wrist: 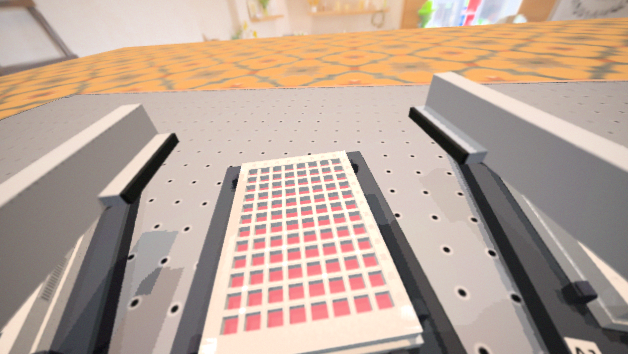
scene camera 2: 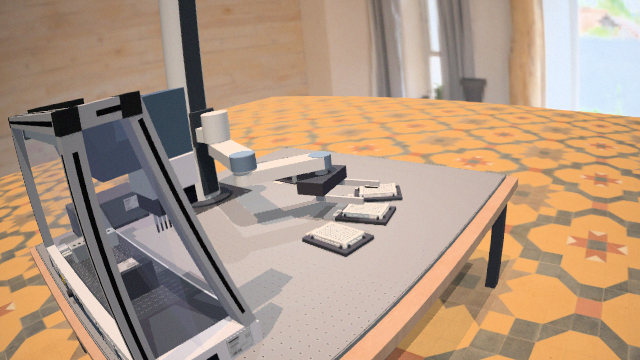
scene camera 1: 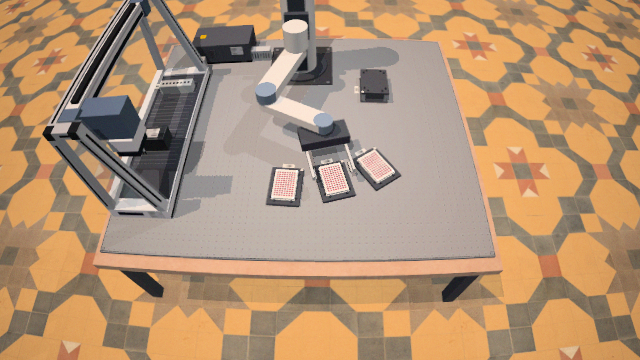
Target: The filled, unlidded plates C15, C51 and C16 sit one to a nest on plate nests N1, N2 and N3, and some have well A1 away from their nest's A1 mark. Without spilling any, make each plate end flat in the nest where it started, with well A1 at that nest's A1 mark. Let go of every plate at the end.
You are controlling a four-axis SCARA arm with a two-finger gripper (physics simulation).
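Plate C51 [scene camera 1: 333, 179] [scene camera 2: 367, 211] [wrist: 300, 235] lies flat in nest N2 [scene camera 1: 339, 198] [wrist: 206, 260], the middle one, its wells showing red. My gripper [scene camera 1: 333, 175] [scene camera 2: 371, 192] [wrist: 293, 108] is open and empty; its fingers are wide apart, one on each side of C51 and a little above it, not touching it. Plate C15 [scene camera 1: 285, 184] [scene camera 2: 336, 234] lies in nest N3 [scene camera 1: 283, 203] [wrist: 500, 235]. Plate C16 [scene camera 1: 376, 165] [scene camera 2: 378, 190] lies in nest N1 [scene camera 1: 393, 179]. An A1 mark [wrist: 582, 346] shows partly on N3. Well A1 on the plates cannot be read.
A gantry machine [scene camera 1: 112, 212] with a blue head [scene camera 1: 111, 117] stands at the left in scene camera 1. A dark box [scene camera 1: 225, 44] is at the back left, and a dark block [scene camera 1: 374, 82] at the back right. The neighbouring nests stand close beside my fingers.
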